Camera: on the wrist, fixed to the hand. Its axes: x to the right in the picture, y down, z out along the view.
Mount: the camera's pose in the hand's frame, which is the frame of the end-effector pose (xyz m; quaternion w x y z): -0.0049 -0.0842 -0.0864 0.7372 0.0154 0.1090 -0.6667
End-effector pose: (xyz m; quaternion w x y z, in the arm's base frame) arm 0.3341 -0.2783 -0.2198 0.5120 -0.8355 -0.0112 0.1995
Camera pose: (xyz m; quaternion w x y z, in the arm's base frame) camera 0.3750 -0.3129 -0.1116 0.5245 -0.6223 -0.5064 -0.2851
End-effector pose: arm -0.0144 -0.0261 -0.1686 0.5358 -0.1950 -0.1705 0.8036
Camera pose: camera 0.0971 0.0059 -0.2021 0.9523 -0.1094 -0.1849 0.2166
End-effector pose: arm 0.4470 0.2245 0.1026 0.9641 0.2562 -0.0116 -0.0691
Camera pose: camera 0.4364 0.1954 -0.0141 0.6619 0.2190 0.2663 -0.6656
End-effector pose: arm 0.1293 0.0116 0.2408 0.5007 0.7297 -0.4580 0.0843
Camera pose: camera 0.2189 0.0909 0.2248 0.4640 0.8418 0.2047 -0.1851
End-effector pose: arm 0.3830 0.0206 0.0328 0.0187 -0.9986 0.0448 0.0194
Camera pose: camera 0.3889 0.1015 0.1223 0.0372 -0.7679 -0.6304 -0.1077
